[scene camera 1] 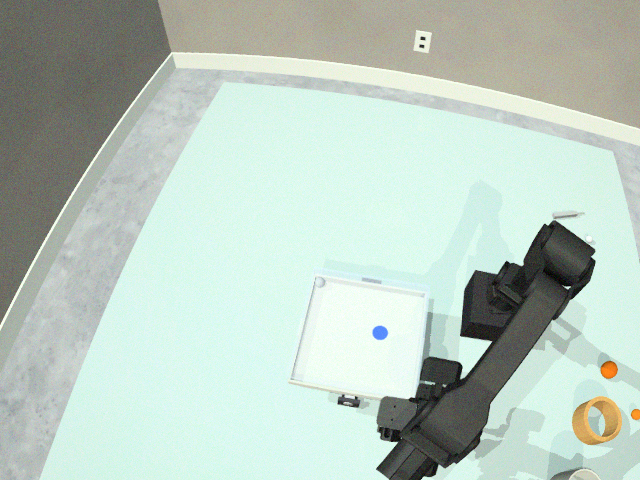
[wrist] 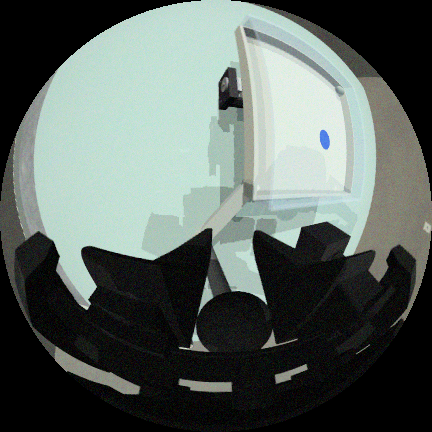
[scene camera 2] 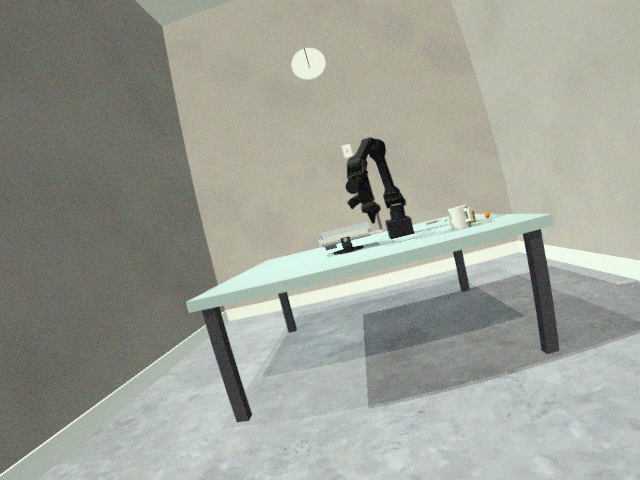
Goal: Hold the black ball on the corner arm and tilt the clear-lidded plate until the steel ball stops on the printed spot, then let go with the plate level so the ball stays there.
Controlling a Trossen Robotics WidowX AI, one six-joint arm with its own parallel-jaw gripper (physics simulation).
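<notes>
The clear-lidded plate [scene camera 1: 320,387] [scene camera 2: 343,233] [wrist: 249,150] stands above the table; any slight tilt is hard to judge. The steel ball [scene camera 1: 320,282] [wrist: 340,90] is in its far left corner in scene view 1, well away from the blue printed spot [scene camera 1: 379,332] [wrist: 324,139]. A pale corner arm [wrist: 225,212] runs from the plate's near corner to between my fingers. My gripper [wrist: 232,235] is shut on the black ball [wrist: 234,320], beside the plate's near right corner in scene view 1. The arm hides the black ball in that view.
A black bracket [scene camera 1: 348,400] [wrist: 227,89] is at the plate's near side. On the right of the table are a wooden ring [scene camera 1: 580,424], orange balls [scene camera 1: 608,369] [scene camera 1: 635,414], a mug [scene camera 2: 458,217], a pale slim object [scene camera 1: 566,214] and a small white ball [scene camera 1: 589,238].
</notes>
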